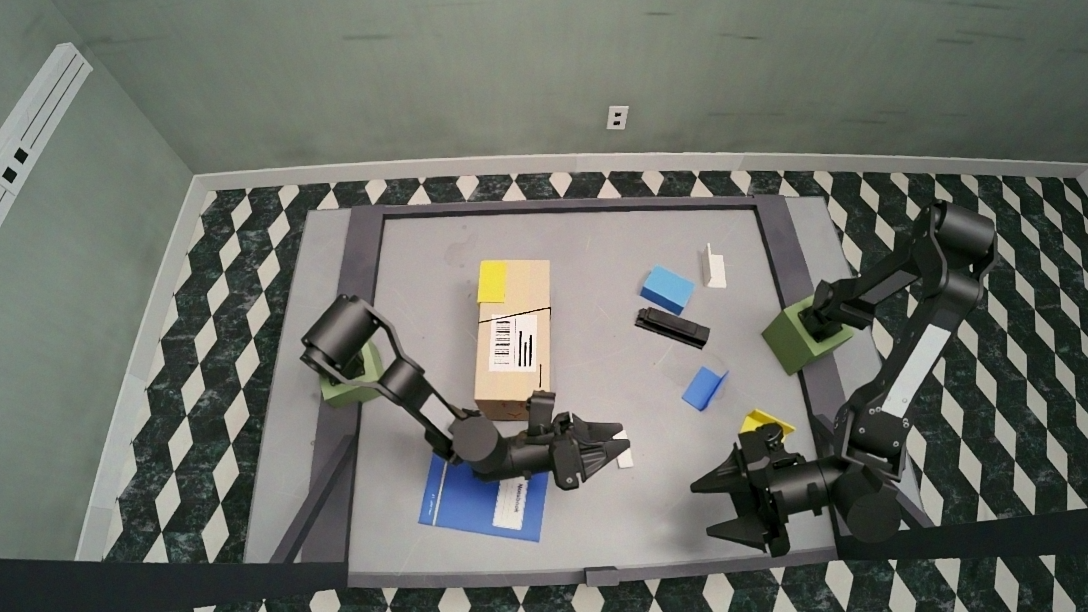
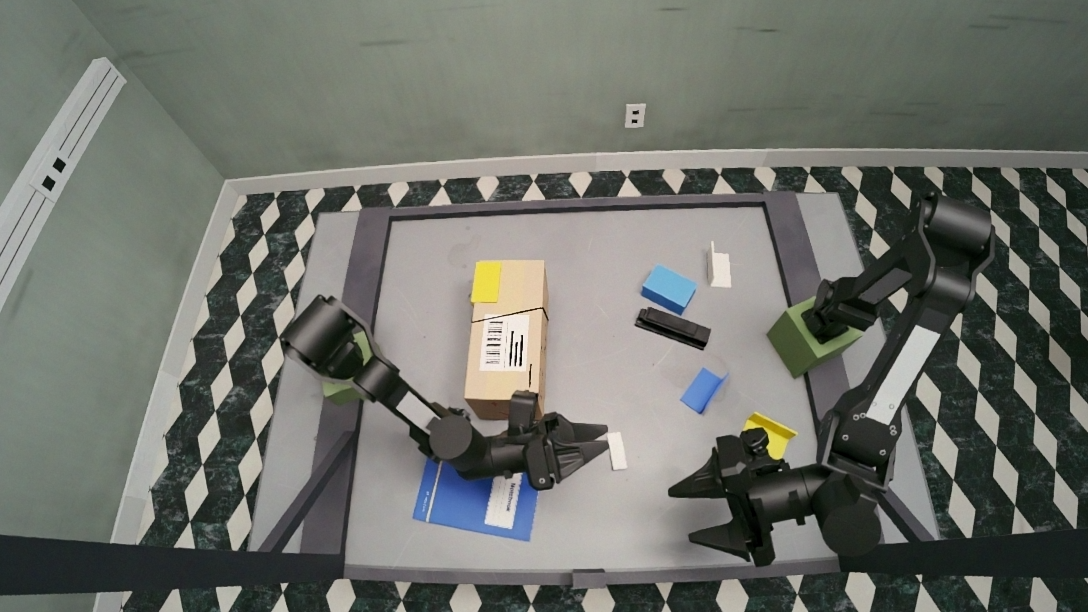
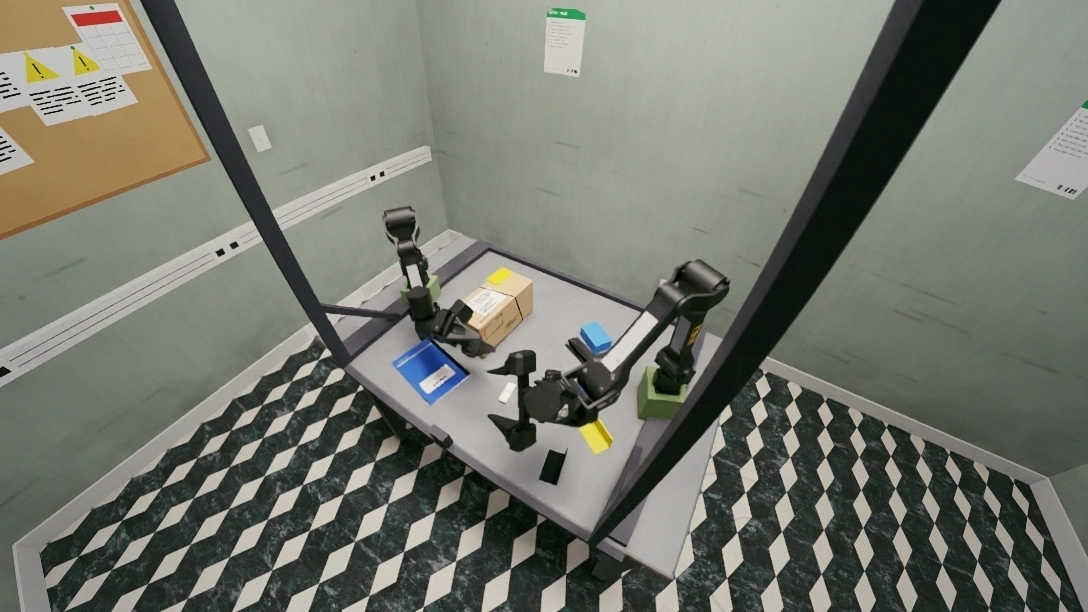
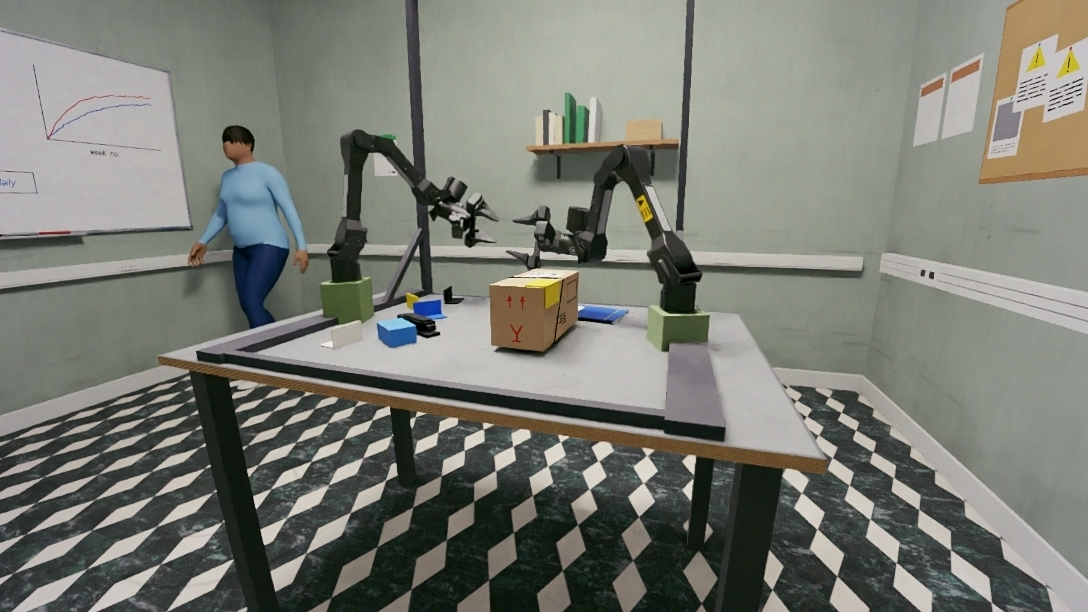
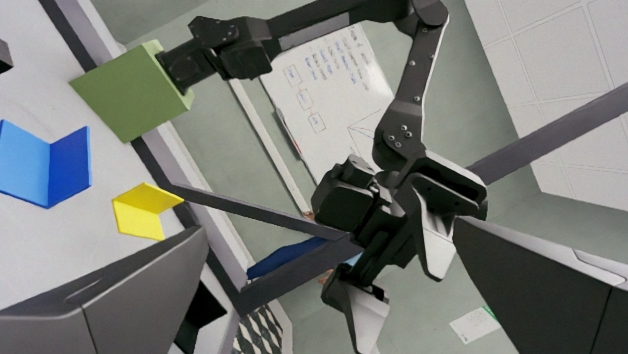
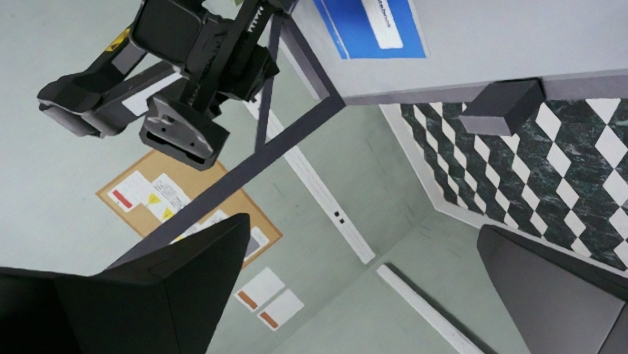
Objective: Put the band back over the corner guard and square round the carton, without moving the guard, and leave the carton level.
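Note:
The tan carton stands on the table, flat as far as I can see. A yellow corner guard sits on its left top edge at the far end. The thin black band crosses the carton's top at a slant, nearer the front than the guard and off it at the left edge. My left gripper is open and empty, above the table right of the carton's near end. My right gripper is open and empty, at the front right.
A blue notebook lies before the carton, partly under the left arm. A small white block lies near the left fingertips. Right of the carton are a light-blue block, a black stapler-like object and loose white, blue and yellow angle pieces.

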